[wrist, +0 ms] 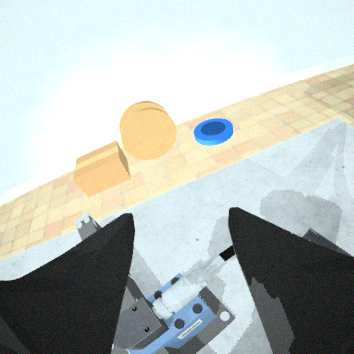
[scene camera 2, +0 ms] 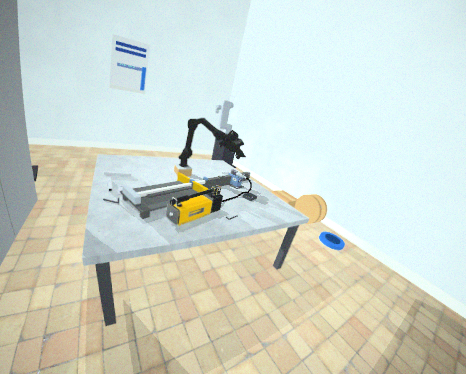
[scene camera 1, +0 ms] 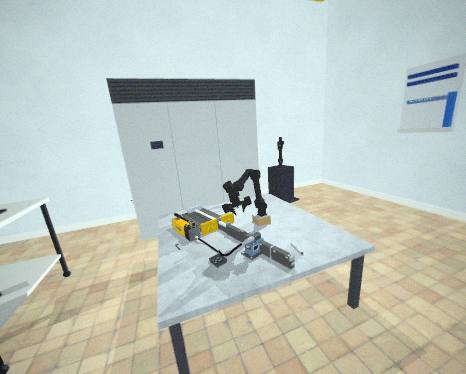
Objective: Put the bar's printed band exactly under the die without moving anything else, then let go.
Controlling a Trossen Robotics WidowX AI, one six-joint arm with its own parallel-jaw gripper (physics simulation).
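Where they show: gripper, fingertip midpoint: (wrist: 180,219) (scene camera 2: 244,155) (scene camera 1: 240,213); arm's base at its link origin: (scene camera 2: 183,165) (scene camera 1: 262,214).
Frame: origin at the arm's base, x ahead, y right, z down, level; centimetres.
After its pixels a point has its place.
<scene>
My gripper (scene camera 1: 238,207) @(z -21.0, x 39.2, y -27.8 cm) (scene camera 2: 242,150) @(z -21.0, x 39.2, y -27.8 cm) (wrist: 180,219) @(z -21.0, x 39.2, y -27.8 cm) is partly open, with nothing between its fingers. It hangs above the table, behind the blue fixture in scene camera 1. The blue fixture (scene camera 1: 253,247) @(z 0.8, x 35.0, y -34.0 cm) (scene camera 2: 236,179) @(z 0.1, x 36.2, y -28.2 cm) (wrist: 192,327) @(z 1.0, x 34.6, y -28.1 cm) sits at the long dark rail (scene camera 1: 278,254) @(z 1.1, x 27.8, y -48.3 cm); in the wrist view it shows low between the fingers. A pale bar (scene camera 2: 167,188) @(z 0.1, x 38.0, y 32.2 cm) lies lengthwise at the grey bed beside the yellow machine (scene camera 1: 181,227) @(z -0.6, x 63.5, y 21.1 cm) (scene camera 2: 195,209) @(z 0.4, x 64.6, y 29.3 cm). I cannot tell whether this is the task's bar. Neither the printed band nor the die can be made out.
Yellow guard plates (scene camera 1: 209,227) @(z 2.2, x 44.0, y 11.8 cm) stand by the rail. A black cable (scene camera 1: 210,246) @(z 5.8, x 53.0, y -8.3 cm) runs from the machine towards a small dark box (scene camera 1: 218,260) @(z 6.7, x 55.3, y -24.6 cm) (scene camera 2: 250,197) @(z 7.0, x 55.3, y -27.1 cm) and the fixture. A thin rod (scene camera 1: 297,248) @(z 5.1, x 10.1, y -46.8 cm) lies right of the rail. A hex key (scene camera 1: 177,246) @(z 6.2, x 71.7, y 7.4 cm) (scene camera 2: 232,217) @(z 6.2, x 72.0, y 7.7 cm) lies near the machine.
</scene>
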